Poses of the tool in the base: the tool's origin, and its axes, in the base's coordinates. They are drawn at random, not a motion.
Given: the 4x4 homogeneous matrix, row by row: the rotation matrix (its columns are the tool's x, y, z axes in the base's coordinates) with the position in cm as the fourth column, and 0 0 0 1 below. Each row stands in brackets.
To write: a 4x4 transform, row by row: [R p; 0 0 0 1], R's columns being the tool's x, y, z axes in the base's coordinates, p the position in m. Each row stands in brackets. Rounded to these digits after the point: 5 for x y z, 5 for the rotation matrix.
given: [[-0.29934, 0.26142, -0.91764, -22.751], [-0.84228, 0.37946, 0.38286, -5.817], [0.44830, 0.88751, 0.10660, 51.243], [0, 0, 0, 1]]
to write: [[-0.29934, 0.26142, -0.91764, -0.22751], [-0.84228, 0.37946, 0.38286, -0.05817], [0.44830, 0.88751, 0.10660, 0.51243], [0, 0, 0, 1]]
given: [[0.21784, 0.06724, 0.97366, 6.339], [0.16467, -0.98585, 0.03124, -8.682], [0.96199, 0.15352, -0.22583, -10.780], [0, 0, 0, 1]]
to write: [[0.21784, 0.06724, 0.97366, 0.06339], [0.16467, -0.98585, 0.03124, -0.08682], [0.96199, 0.15352, -0.22583, -0.10780], [0, 0, 0, 1]]
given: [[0.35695, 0.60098, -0.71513, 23.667], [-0.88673, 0.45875, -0.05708, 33.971], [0.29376, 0.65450, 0.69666, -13.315], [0, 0, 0, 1]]
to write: [[0.35695, 0.60098, -0.71513, 0.23667], [-0.88673, 0.45875, -0.05708, 0.33971], [0.29376, 0.65450, 0.69666, -0.13315], [0, 0, 0, 1]]
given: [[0.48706, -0.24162, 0.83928, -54.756], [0.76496, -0.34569, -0.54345, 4.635], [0.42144, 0.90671, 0.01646, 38.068], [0, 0, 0, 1]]
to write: [[0.48706, -0.24162, 0.83928, -0.54756], [0.76496, -0.34569, -0.54345, 0.04635], [0.42144, 0.90671, 0.01646, 0.38068], [0, 0, 0, 1]]
